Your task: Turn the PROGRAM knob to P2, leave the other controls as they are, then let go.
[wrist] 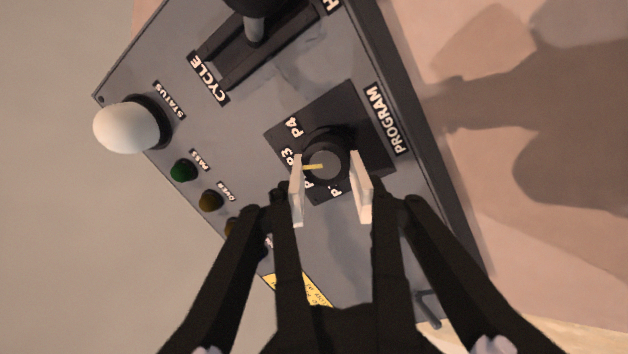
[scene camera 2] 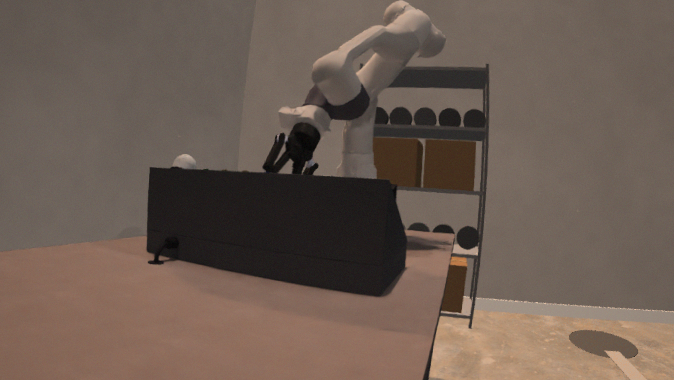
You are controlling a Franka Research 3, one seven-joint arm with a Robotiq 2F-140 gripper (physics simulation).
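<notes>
The black PROGRAM knob (wrist: 320, 144) sits on a dark square plate (wrist: 350, 100) on the grey control panel (wrist: 225, 135). Its yellow pointer line (wrist: 313, 166) points left in the wrist view, on the P3 side; the exact setting is hard to tell from this angle. P4 is readable, while P3, P2 and P1 are partly covered. My gripper (wrist: 326, 166) is shut on the knob, with one pale pad on each side. In the scene view, my gripper (scene camera 2: 292, 171) reaches down behind the top edge of the black console (scene camera 2: 265, 225), which hides the knob and fingertips.
The black-knobbed CYCLE lever (wrist: 254, 29) stands above the PROGRAM plate in the wrist view. A white STATUS dome (scene camera 2: 184, 161) (wrist: 125, 127) and a green PASS lamp (wrist: 183, 170) are left. A toggle lever (wrist: 429, 312) is lower right. The console stands on a reddish table (scene camera 2: 150, 310).
</notes>
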